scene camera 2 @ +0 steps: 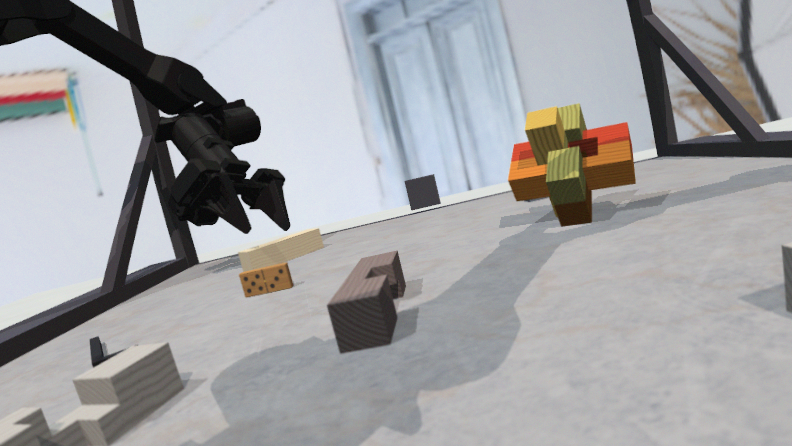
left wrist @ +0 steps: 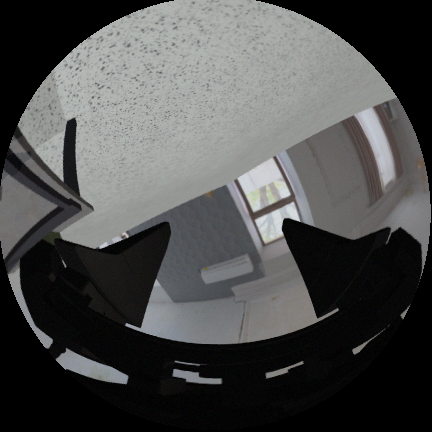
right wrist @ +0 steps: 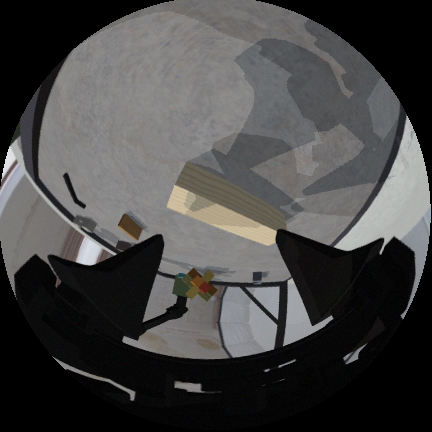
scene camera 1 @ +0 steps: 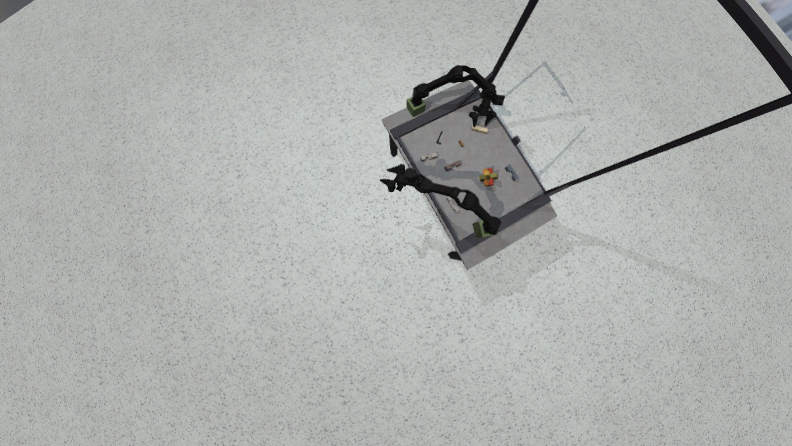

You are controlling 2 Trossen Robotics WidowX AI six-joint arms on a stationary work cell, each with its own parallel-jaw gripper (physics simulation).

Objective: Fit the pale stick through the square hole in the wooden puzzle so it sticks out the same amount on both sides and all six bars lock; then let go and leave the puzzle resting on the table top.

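Places are measured from the left arm's base along level axes (x ahead, y left, z up), in millimetres.
Where they show: left gripper, fingertip midpoint: (left wrist: pixel 227 225) (scene camera 1: pixel 383 174); right gripper, fingertip midpoint: (scene camera 2: pixel 269 230) (right wrist: pixel 220 238) (scene camera 1: pixel 479 126); left arm's base at its link origin: (scene camera 1: pixel 488 227); right arm's base at its link origin: (scene camera 1: pixel 416 101).
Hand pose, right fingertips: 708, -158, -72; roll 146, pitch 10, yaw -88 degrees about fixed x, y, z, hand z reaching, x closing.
Things, the pixels of their centre, and the offset from my right fingertips, as dx, dy, dz. Level surfaces: height alone.
- pale stick at the middle of its body: (right wrist: pixel 235 210) (scene camera 2: pixel 282 249) (scene camera 1: pixel 479 129) -4, -10, -30
- table top at its surface level: dz -44
- domino at the middle of its body: (scene camera 2: pixel 266 280) (right wrist: pixel 130 227) (scene camera 1: pixel 460 143) -86, +150, -32
- brown notched block at the middle of its body: (scene camera 2: pixel 373 293) (right wrist: pixel 129 248) (scene camera 1: pixel 452 165) -239, +250, -30
- whitish stepped block at the middle of its body: (scene camera 2: pixel 77 419) (right wrist: pixel 82 223) (scene camera 1: pixel 428 156) -146, +400, -30
- blue-grey block at the middle of its body: (right wrist: pixel 257 278) (scene camera 1: pixel 511 173) -367, -153, -30
- black bent piece at the middle of its body: (scene camera 2: pixel 113 347) (right wrist: pixel 74 192) (scene camera 1: pixel 441 137) -16, +279, -40
The pale stick (scene camera 1: pixel 479 129) (scene camera 2: pixel 288 247) (right wrist: pixel 225 216) lies flat on the table top (scene camera 1: pixel 498 149) (scene camera 2: pixel 598 360). The wooden puzzle (scene camera 1: pixel 488 177) (scene camera 2: pixel 606 163) (right wrist: pixel 200 284), of red, orange, yellow and olive bars, stands on the table apart from the stick. In scene camera 2 a dark recess shows between its bars; whether it is the square hole I cannot tell. My right gripper (scene camera 1: pixel 482 123) (scene camera 2: pixel 267 229) (right wrist: pixel 220 238) is open and empty, its fingers pointing down above the stick. My left gripper (scene camera 1: pixel 386 175) (left wrist: pixel 227 225) is open and empty, out past the table's edge, far from both.
A domino (scene camera 1: pixel 461 143) (scene camera 2: pixel 266 279) (right wrist: pixel 131 226) lies near the stick. A brown notched block (scene camera 1: pixel 453 165) (scene camera 2: pixel 354 321), a whitish stepped block (scene camera 1: pixel 429 157) (scene camera 2: pixel 138 376), a blue-grey block (scene camera 1: pixel 511 172) and a black bent piece (scene camera 1: pixel 439 138) (right wrist: pixel 74 192) lie around. Dark frame posts stand at the table's edge.
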